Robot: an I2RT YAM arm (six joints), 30 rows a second.
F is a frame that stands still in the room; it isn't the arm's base.
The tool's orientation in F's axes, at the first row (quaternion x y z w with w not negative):
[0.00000 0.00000 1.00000 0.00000]
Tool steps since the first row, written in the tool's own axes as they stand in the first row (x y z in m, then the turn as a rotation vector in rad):
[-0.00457 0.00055 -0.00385 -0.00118 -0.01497 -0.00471]
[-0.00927 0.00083 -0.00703 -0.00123 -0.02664 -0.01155]
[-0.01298 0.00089 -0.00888 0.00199 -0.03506 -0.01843]
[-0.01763 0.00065 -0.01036 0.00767 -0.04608 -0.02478]
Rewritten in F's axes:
[0.00457 -0.00055 -0.00385 0.00118 0.01497 -0.00471]
[0.00927 -0.00083 -0.00703 0.00123 0.02664 -0.01155]
[0.01298 -0.00089 -0.00888 -0.00199 0.03506 -0.01843]
[0.01763 -0.00065 -0.01036 -0.00767 0.04608 -0.02478]

